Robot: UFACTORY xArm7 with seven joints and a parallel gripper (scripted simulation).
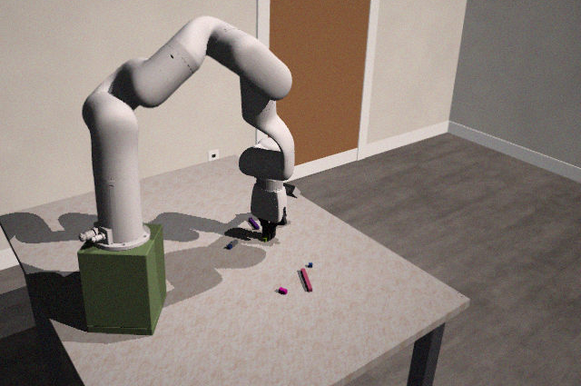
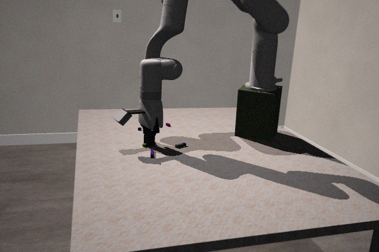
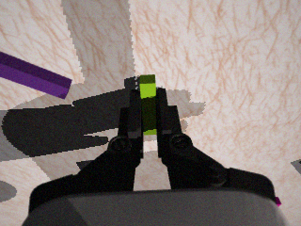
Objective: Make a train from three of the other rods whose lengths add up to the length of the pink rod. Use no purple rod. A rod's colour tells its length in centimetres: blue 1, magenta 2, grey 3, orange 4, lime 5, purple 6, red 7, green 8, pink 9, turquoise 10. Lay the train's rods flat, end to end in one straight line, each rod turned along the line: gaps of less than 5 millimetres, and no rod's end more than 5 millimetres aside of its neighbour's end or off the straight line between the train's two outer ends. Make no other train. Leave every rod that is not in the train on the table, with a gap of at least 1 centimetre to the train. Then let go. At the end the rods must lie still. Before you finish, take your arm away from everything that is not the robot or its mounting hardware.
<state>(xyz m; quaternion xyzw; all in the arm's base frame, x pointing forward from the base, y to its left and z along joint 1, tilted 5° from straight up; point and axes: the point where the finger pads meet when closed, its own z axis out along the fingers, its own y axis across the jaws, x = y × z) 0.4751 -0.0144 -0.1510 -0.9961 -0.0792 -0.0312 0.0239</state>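
Now: hand 20 mm above the lime rod. Also, from my hand: pink rod (90 mm behind, 220 mm to the right, 20 mm below); grey rod (100 mm behind, 50 mm to the left, 20 mm below); purple rod (20 mm ahead, 80 mm to the left, 20 mm below).
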